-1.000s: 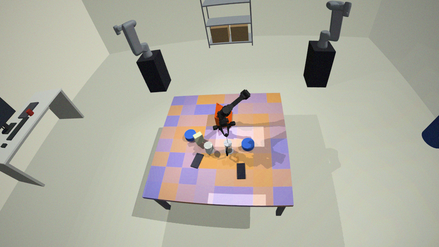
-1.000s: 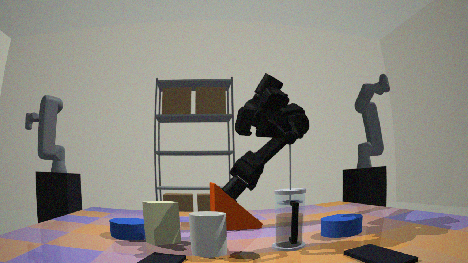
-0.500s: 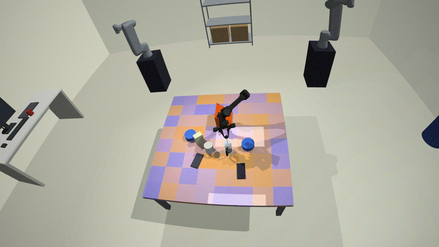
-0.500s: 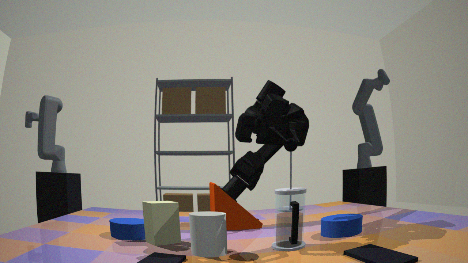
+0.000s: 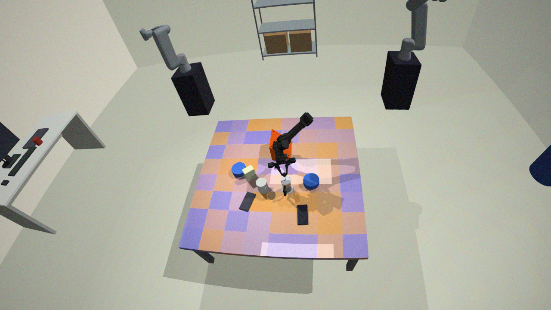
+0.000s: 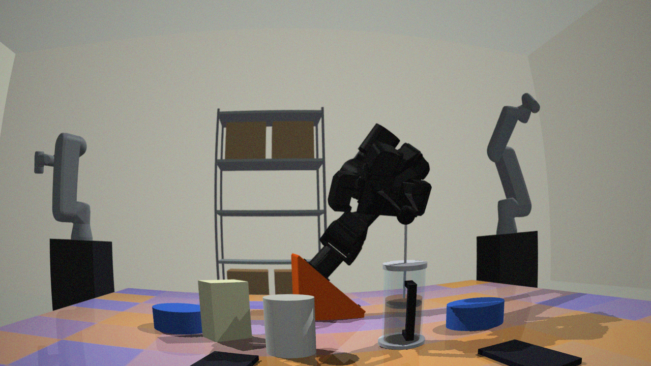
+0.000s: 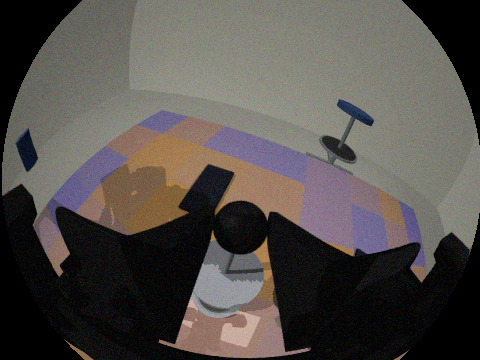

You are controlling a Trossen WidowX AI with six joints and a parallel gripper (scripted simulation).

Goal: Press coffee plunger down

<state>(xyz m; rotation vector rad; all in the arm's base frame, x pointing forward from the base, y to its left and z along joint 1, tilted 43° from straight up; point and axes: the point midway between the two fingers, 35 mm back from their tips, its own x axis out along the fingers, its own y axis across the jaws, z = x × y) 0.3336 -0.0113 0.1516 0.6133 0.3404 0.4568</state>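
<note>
Right now the coffee press is 10 mm to the right of my gripper tip and 110 mm below it.
</note>
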